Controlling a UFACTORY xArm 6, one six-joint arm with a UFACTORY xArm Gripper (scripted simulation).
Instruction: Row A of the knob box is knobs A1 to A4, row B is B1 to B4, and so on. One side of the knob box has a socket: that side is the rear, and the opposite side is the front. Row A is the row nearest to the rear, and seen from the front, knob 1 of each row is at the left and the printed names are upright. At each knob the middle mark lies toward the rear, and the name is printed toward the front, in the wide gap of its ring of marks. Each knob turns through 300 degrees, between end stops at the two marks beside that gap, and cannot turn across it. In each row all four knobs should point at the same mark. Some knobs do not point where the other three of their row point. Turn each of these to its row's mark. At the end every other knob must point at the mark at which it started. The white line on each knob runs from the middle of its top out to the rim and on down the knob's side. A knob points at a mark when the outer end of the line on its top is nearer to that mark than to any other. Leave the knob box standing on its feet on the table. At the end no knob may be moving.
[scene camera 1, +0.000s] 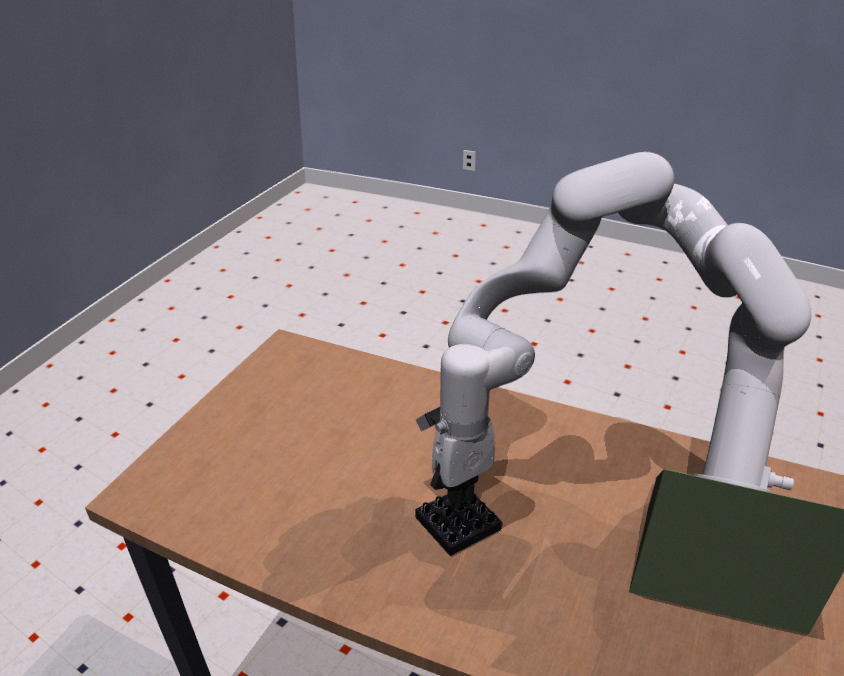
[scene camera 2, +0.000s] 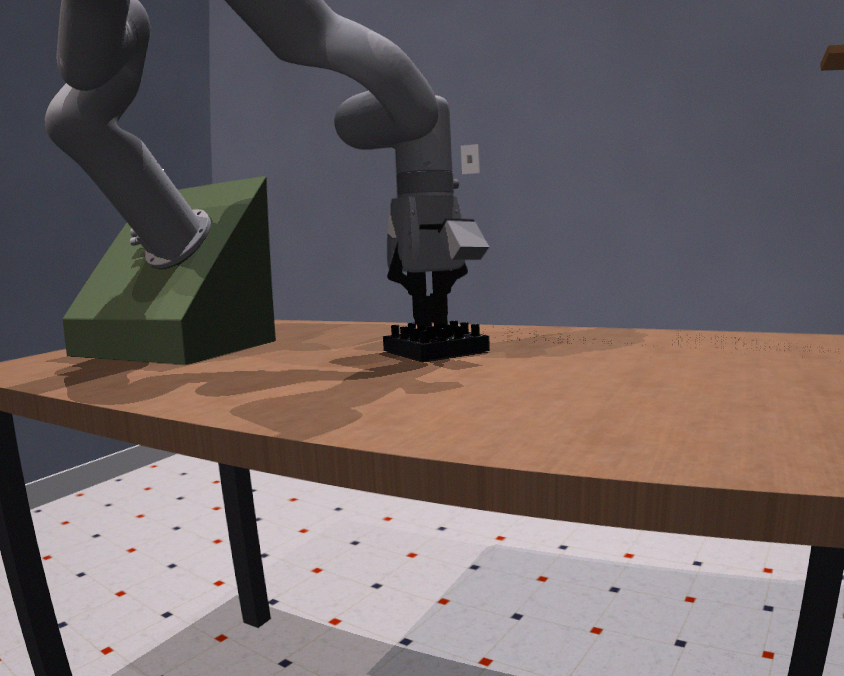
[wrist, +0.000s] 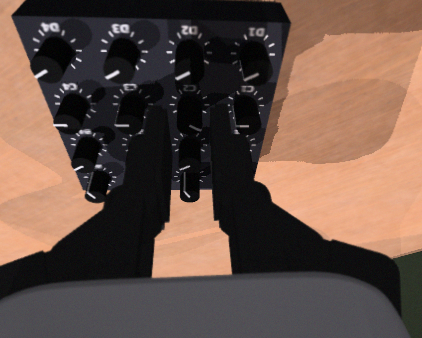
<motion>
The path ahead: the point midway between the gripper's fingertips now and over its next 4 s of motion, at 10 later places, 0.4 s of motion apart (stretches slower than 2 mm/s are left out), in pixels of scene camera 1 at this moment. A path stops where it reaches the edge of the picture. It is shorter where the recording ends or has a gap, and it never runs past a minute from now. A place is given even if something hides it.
The gripper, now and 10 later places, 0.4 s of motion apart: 460, 500; 460, 502; 460, 504; 460, 503; 460, 495; 461, 490; 460, 489; 460, 488; 461, 487; 461, 486; 461, 485
</motion>
